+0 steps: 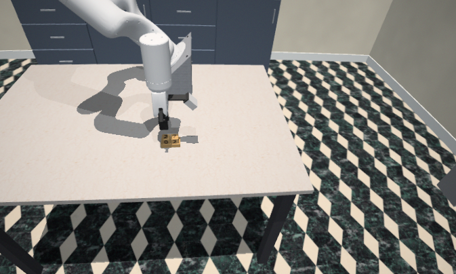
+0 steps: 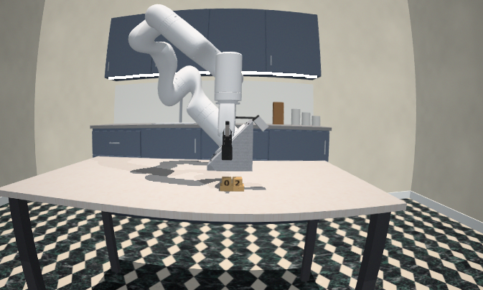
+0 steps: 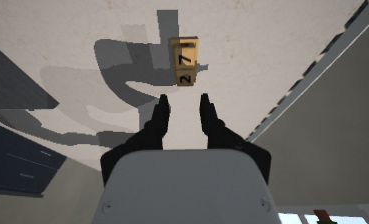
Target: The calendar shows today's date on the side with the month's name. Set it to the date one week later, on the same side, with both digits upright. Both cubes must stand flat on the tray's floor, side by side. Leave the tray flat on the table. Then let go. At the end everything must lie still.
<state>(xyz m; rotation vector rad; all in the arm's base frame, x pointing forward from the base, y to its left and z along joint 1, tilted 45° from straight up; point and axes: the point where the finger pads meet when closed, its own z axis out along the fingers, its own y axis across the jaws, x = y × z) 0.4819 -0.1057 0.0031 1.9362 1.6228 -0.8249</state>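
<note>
My hand is 2 cm to the right of the wooden tray and 11 cm above it.
</note>
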